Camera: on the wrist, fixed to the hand. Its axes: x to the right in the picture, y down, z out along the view.
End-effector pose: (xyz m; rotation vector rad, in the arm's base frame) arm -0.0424 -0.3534 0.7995 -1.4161 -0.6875 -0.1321
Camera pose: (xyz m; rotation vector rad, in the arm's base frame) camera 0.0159 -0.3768 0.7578 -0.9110 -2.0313 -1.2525
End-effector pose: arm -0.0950 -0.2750 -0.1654 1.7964 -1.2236 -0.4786
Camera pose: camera -0.0887 -0.2792 -0.0904 2.0568 0.3347 -1.7801
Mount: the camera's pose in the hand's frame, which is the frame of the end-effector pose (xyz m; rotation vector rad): 0.0182 0.0594 -0.0427 -0.3495 -0.3762 -1.5517
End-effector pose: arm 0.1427 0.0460 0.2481 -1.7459 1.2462 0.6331
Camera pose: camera 0.0909 -0.0067 0.2331 -2.1084 -0.6336 0.1668
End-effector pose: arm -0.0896 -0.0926 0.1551 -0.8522 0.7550 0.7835
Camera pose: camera -0.1407 -0.0985 0.1000 -1.2331 -0.4753 -0.3595
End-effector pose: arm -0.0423 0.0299 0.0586 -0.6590 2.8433 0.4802
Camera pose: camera -0.0898 0.0582 0.1098 -2.1272 1.2226 0.6199
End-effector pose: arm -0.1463 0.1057 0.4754 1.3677 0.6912 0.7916
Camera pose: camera -0.1759 0.1469 0.5312 0.3359 0.9788 -0.5632
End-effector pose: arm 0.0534 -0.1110 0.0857 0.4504 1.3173 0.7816
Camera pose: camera -0.0017 -0.0634 0.1052 -0.6756 0.7841 -0.3897
